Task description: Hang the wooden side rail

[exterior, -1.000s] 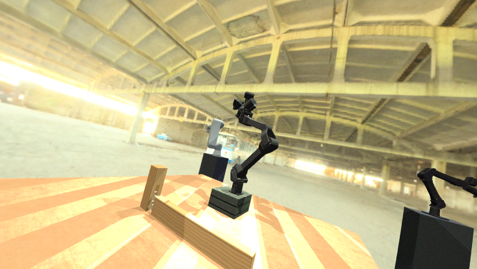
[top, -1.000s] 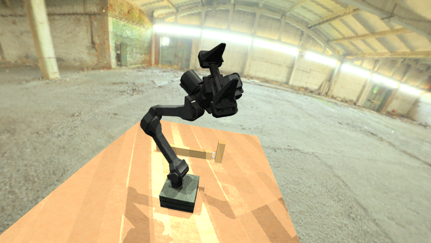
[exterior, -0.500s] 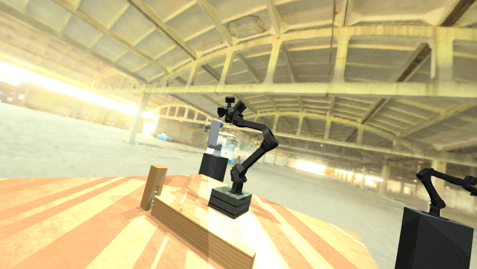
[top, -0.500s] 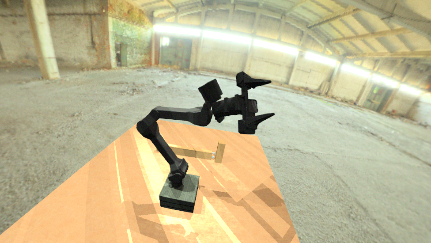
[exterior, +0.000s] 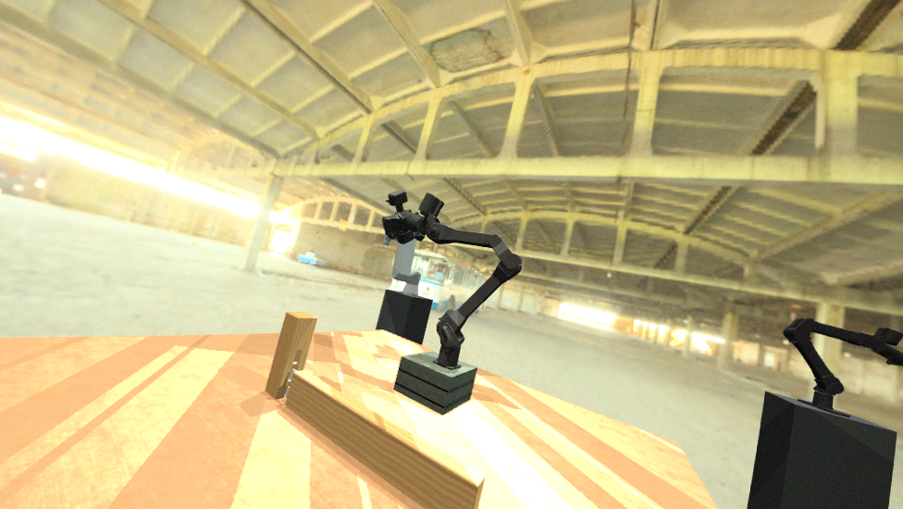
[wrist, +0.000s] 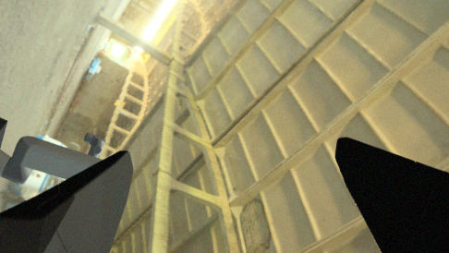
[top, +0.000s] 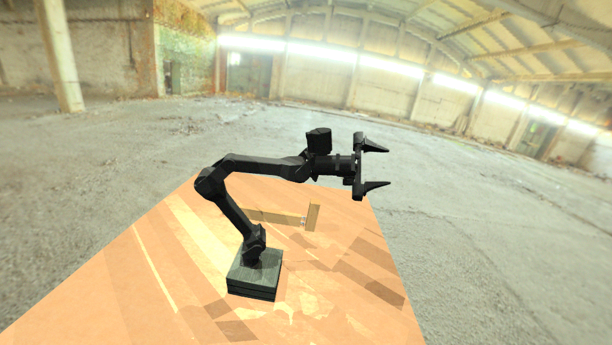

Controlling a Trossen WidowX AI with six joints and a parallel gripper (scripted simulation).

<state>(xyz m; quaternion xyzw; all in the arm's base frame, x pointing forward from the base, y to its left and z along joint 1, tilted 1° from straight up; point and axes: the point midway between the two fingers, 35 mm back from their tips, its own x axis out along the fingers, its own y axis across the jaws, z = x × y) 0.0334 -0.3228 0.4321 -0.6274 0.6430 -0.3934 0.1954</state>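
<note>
The upright headboard post is 320 mm ahead of my gripper tip, 160 mm to the left of it and 440 mm below it.
</note>
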